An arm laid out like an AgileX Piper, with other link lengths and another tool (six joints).
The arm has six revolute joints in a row. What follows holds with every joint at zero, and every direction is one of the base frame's. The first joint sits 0.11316 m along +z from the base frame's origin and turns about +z. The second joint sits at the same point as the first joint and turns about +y. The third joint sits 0.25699 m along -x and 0.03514 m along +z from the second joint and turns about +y. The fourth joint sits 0.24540 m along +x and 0.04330 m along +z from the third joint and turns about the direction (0.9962, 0, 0.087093). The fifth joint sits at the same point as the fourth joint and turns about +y. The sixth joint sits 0.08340 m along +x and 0.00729 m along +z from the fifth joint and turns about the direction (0.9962, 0, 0.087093). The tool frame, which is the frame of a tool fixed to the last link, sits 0.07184 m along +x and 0.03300 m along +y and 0.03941 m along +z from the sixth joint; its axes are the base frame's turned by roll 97.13, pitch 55.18 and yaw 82.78 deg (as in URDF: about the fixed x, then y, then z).
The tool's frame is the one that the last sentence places.
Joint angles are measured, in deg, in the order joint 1, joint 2, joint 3, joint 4, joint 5, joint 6. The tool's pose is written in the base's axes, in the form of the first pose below.
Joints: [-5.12 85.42 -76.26 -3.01 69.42 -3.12]
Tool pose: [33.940 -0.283 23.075 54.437 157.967 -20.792]
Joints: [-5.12 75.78 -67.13 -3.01 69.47 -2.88]
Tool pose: [29.724 0.082 23.239 54.733 157.464 -20.522]
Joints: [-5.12 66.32 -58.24 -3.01 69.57 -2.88]
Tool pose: [25.655 0.446 22.721 54.693 157.023 -20.311]
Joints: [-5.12 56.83 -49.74 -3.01 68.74 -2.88]
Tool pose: [22.086 0.772 21.891 54.444 155.342 -19.485]
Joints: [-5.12 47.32 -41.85 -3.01 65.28 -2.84]
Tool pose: [19.545 1.026 21.213 53.687 150.652 -17.212]
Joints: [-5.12 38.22 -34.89 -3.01 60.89 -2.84]
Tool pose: [17.732 1.229 20.675 52.580 144.616 -14.429]
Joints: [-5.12 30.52 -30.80 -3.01 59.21 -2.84]
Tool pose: [16.244 1.379 20.694 51.756 139.670 -12.294]
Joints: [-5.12 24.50 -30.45 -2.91 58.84 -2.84]
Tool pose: [15.222 1.495 22.189 50.880 134.003 -9.844]
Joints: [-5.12 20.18 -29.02 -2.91 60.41 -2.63]
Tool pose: [14.103 1.569 22.010 51.025 132.682 -9.250]
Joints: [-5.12 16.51 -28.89 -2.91 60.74 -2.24]
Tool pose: [13.359 1.612 22.734 50.984 129.566 -7.843]
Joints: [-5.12 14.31 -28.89 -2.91 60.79 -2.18]
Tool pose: [12.908 1.649 23.221 50.697 127.523 -7.015]
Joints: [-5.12 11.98 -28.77 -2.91 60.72 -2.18]
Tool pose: [12.432 1.692 23.669 50.304 125.371 -6.183]
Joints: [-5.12 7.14 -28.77 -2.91 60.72 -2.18]
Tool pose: [11.351 1.789 24.657 49.450 120.796 -4.457]
